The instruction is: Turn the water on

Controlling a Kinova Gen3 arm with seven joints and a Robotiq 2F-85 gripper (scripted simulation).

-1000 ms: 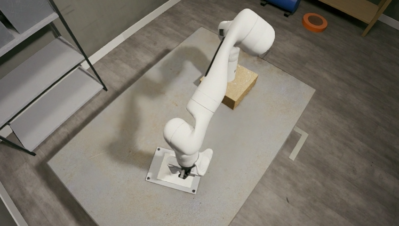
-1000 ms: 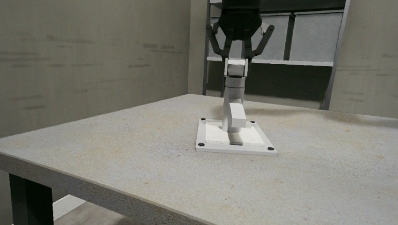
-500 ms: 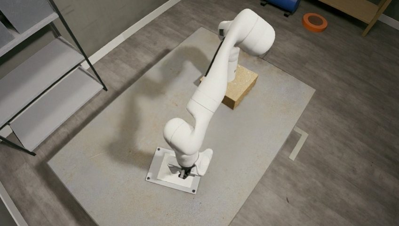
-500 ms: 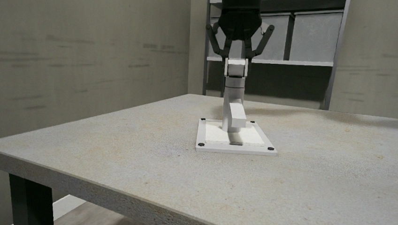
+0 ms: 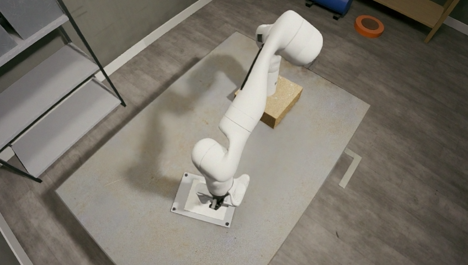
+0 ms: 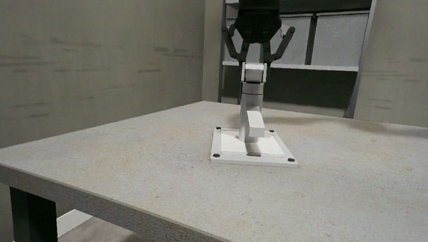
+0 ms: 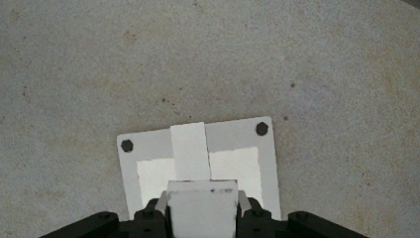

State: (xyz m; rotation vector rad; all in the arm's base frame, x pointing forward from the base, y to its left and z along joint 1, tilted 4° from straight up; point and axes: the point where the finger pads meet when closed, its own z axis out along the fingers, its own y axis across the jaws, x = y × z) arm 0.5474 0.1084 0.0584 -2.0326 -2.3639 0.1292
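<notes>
The lever is 10 mm ahead of my hand, 30 mm to the right of it and 10 mm below it. Round my hand: white tap: 10 mm ahead, 60 mm to the right, 70 mm below.
</notes>
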